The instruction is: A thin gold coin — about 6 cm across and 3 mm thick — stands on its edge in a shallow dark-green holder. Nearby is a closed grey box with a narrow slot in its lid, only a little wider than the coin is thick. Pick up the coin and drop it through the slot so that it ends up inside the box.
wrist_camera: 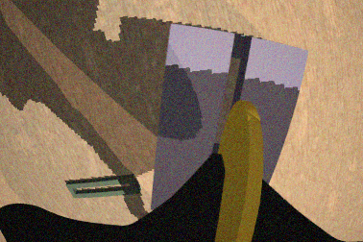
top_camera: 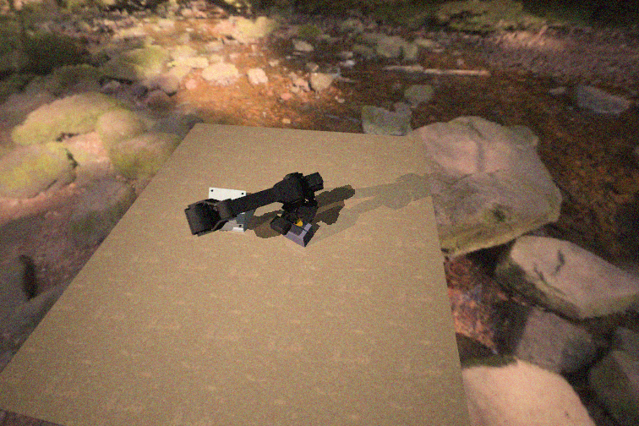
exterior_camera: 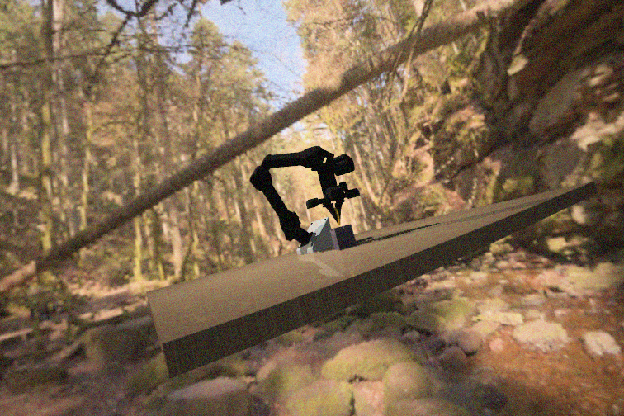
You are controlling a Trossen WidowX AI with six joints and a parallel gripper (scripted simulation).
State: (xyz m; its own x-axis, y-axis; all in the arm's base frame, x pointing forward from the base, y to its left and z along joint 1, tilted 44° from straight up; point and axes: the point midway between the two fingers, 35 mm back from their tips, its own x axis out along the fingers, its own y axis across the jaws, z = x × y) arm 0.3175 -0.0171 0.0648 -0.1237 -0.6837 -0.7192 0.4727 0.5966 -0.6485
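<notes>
My gripper tip is 2 cm below the gold coin.
</notes>
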